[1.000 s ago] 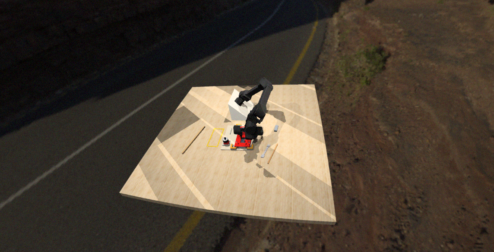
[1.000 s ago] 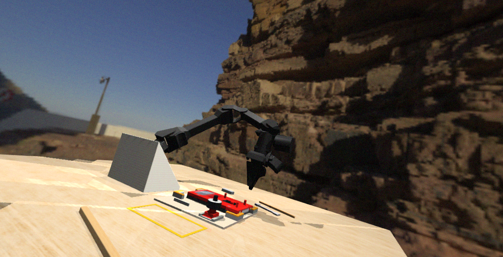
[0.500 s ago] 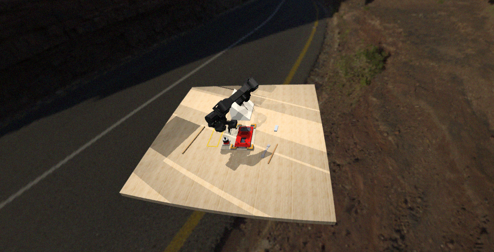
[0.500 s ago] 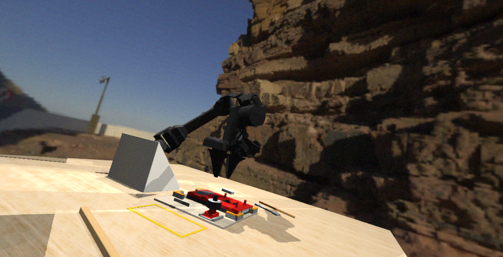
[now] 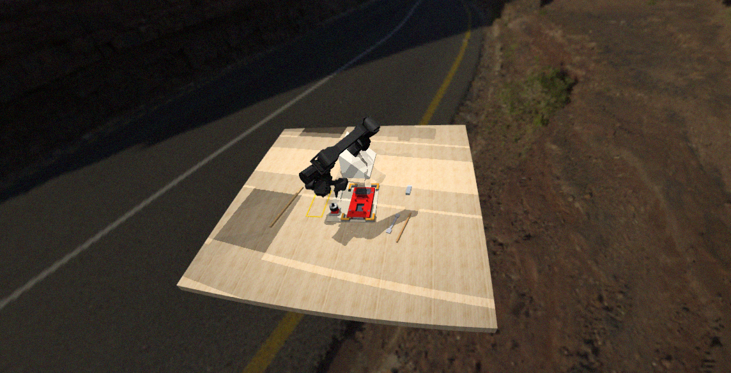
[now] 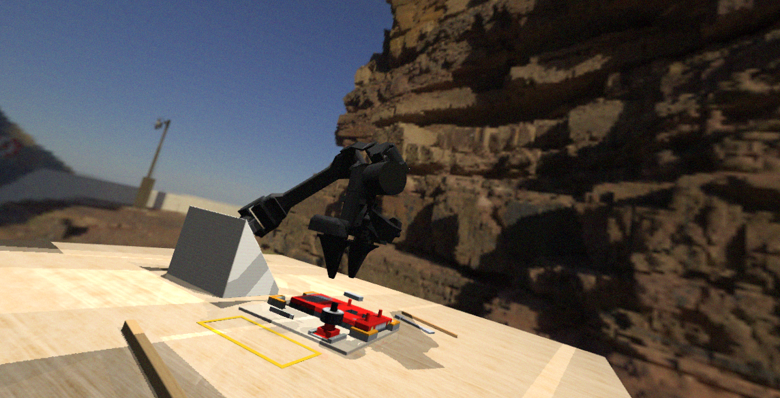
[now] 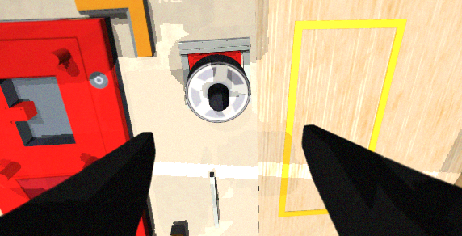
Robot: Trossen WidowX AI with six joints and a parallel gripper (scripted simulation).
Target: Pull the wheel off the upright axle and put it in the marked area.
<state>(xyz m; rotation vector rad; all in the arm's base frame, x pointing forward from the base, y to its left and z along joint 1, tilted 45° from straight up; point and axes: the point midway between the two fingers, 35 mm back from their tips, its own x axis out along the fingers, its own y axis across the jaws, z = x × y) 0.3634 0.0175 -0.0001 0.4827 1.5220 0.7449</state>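
The black wheel is 7 cm below my gripper tip. From my gripper tip the other things lie so: wrench (29 cm to the left, 10 cm below, 1 cm ahead).
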